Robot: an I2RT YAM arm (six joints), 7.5 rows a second.
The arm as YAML. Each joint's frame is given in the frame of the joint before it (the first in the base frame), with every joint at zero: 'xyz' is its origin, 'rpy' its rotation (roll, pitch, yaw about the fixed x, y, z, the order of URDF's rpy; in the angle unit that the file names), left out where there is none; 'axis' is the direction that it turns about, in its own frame. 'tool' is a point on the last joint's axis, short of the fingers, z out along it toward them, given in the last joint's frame.
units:
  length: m
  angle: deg
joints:
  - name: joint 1
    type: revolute
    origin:
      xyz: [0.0, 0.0, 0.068]
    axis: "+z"
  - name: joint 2
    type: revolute
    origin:
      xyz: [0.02, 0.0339, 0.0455]
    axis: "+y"
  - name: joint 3
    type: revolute
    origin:
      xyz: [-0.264, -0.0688, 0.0]
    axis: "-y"
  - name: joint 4
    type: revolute
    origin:
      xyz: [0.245, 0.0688, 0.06]
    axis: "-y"
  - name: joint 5
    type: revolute
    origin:
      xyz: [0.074, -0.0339, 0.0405]
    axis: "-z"
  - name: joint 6
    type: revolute
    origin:
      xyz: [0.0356, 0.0, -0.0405]
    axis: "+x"
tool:
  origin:
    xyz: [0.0, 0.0, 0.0]
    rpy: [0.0, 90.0, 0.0]
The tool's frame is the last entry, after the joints.
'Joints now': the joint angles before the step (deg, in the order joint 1, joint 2, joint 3, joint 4, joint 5, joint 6). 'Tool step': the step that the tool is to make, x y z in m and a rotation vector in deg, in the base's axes. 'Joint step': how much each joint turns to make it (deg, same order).
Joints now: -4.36, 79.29, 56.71, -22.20, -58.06, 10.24
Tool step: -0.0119, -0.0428, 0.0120, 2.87, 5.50, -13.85
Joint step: -8.84, -3.19, 0.00, -1.50, 2.23, 9.01
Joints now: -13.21, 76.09, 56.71, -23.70, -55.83, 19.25
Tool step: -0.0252, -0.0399, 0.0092, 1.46, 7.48, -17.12
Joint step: -9.27, -4.13, 0.00, -5.40, 6.31, 7.88
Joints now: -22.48, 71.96, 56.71, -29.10, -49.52, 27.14
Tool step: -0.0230, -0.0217, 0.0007, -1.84, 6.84, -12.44
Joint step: -5.91, -2.71, -0.01, -6.51, 7.83, 2.21
